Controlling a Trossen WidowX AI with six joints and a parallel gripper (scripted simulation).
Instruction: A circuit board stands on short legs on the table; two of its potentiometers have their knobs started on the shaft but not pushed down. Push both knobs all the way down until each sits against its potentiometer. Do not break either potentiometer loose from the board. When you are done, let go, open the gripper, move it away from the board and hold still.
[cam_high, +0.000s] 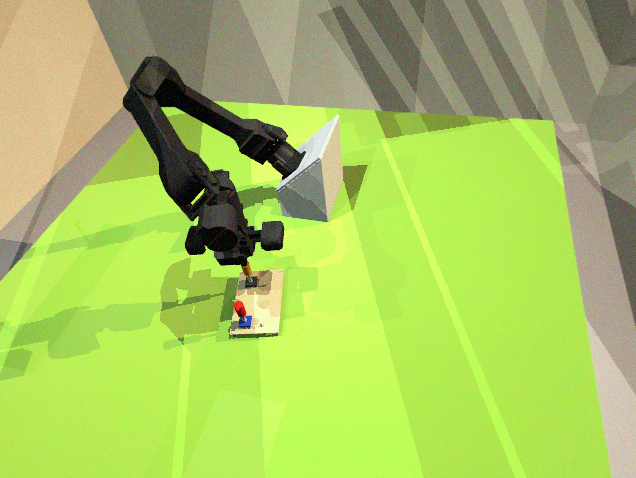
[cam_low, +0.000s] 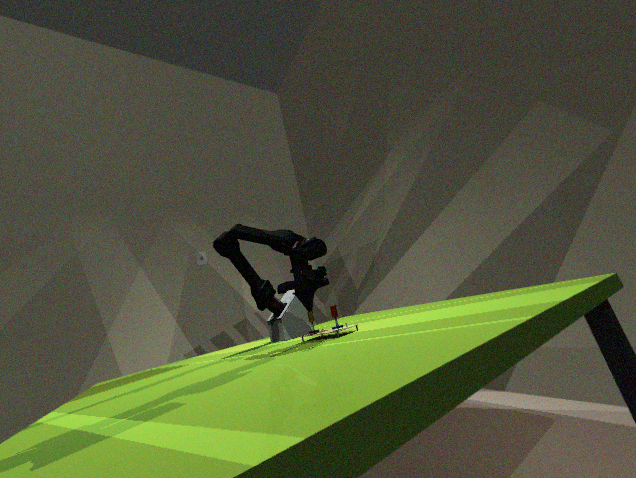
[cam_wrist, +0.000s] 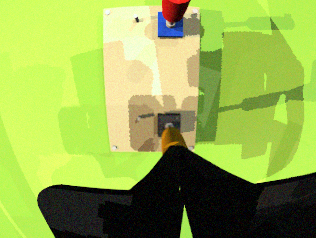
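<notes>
The blue potentiometer lies 10 cm ahead of my gripper tip, 3 cm to the left of it and 3 cm below it.
</notes>
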